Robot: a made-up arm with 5 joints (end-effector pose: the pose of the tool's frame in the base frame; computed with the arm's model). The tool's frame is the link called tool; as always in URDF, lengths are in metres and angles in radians. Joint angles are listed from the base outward.
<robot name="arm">
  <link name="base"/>
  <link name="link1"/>
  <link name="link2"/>
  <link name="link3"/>
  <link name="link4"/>
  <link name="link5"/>
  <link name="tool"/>
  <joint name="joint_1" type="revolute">
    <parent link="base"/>
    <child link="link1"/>
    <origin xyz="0.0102 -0.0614 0.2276" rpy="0 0 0"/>
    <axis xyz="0 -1 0"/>
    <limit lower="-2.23" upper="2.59"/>
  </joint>
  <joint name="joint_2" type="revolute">
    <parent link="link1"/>
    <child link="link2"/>
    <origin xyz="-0.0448 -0.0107 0.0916" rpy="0 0 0"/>
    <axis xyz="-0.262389 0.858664 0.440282"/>
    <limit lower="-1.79" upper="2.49"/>
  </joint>
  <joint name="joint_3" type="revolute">
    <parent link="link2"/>
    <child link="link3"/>
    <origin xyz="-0.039 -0.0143 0.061" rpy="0 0 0"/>
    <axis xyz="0 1 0"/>
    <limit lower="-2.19" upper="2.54"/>
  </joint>
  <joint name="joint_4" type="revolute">
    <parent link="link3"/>
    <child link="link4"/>
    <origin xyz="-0.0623 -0.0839 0.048" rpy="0 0 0"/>
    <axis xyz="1 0 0"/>
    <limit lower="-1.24" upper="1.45"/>
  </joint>
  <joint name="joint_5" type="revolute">
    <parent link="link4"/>
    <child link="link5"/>
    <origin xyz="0.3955 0.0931 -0.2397" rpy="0 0 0"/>
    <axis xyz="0 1 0"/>
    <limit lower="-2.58" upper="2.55"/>
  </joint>
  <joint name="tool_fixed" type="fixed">
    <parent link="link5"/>
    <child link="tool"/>
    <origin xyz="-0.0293 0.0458 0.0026" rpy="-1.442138 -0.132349 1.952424"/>
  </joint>
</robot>
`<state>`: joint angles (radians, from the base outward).
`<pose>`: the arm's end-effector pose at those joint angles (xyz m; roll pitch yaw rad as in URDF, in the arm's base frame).
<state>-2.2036 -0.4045 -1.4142 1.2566 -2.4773</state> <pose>0.5464 0.1003 0.1312 3.0688 -0.4949 0.9251</pose>
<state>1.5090 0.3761 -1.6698 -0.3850 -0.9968</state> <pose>-0.3891 -0.0643 0.5077 1.1097 -0.3170 1.0101</pose>
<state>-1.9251 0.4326 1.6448 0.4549 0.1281</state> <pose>0.0436 -0.0067 0.5366 2.5942 0.4828 1.7542</pose>
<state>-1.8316 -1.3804 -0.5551 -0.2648 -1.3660</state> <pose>0.3493 -0.3237 0.1209 -2.6146 0.9996 1.3314</pose>
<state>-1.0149 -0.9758 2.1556 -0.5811 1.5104</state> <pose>-0.3398 0.0294 0.2730 2.3711 -0.0246 1.3022</pose>
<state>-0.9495 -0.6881 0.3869 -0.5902 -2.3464</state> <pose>0.0858 -0.2330 -0.0260 -2.7789 0.8207 1.8858</pose>
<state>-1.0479 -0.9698 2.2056 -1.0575 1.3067</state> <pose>-0.3755 -0.0830 0.2943 2.1732 -0.4051 1.5854</pose>
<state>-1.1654 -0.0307 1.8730 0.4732 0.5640</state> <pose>-0.2009 0.0590 0.4101 1.9192 0.7252 1.1025</pose>
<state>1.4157 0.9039 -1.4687 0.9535 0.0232</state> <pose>-0.3290 0.2051 0.3712 -2.5800 0.9992 3.0427</pose>
